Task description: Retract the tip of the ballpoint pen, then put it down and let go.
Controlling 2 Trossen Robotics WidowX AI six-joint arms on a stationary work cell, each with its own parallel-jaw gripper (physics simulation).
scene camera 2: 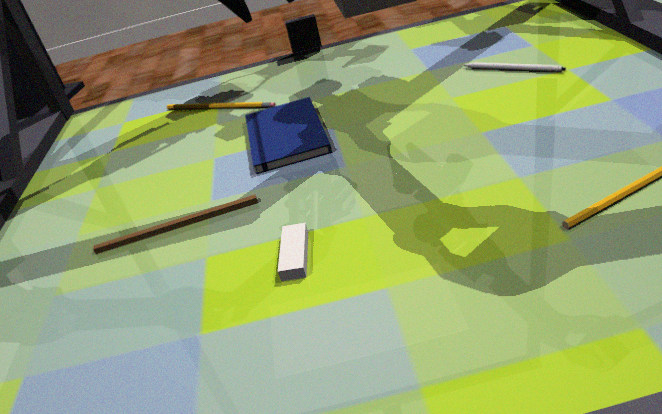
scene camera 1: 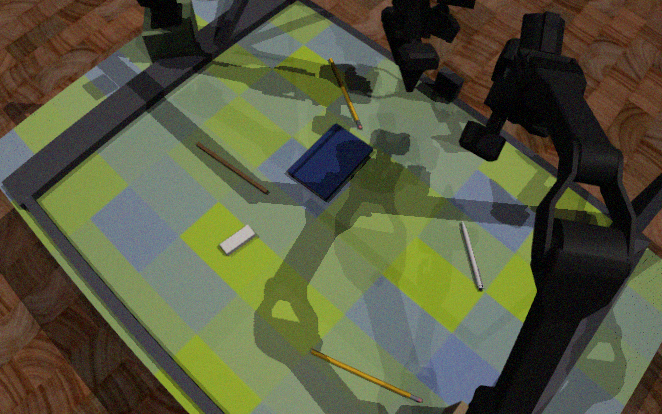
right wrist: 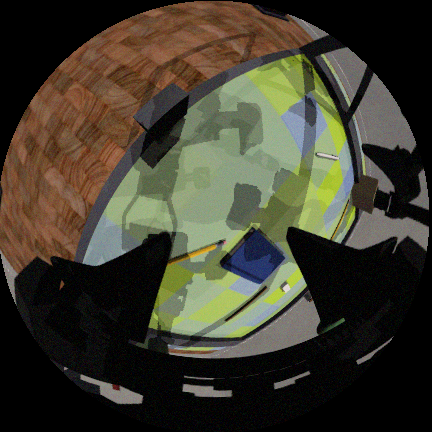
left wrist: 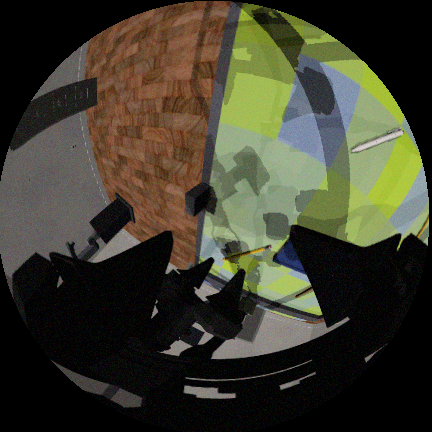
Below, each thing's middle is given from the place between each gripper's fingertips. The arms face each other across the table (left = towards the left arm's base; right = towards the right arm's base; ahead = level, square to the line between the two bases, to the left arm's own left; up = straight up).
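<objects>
The brown pencil (scene camera 2: 250, 200) is 38 cm ahead of my left hand, 16 cm below it and 21 cm to the right of it. Counted from that same left hand, the eraser (scene camera 2: 292, 264) is 44 cm ahead, 7 cm to the right and 15 cm below.
From my right hand, the pencil is 60 mm to the right, 340 mm ahead and 100 mm below. The eraser is 80 mm to the left of my right hand, 400 mm ahead of it and 100 mm below it.
</objects>
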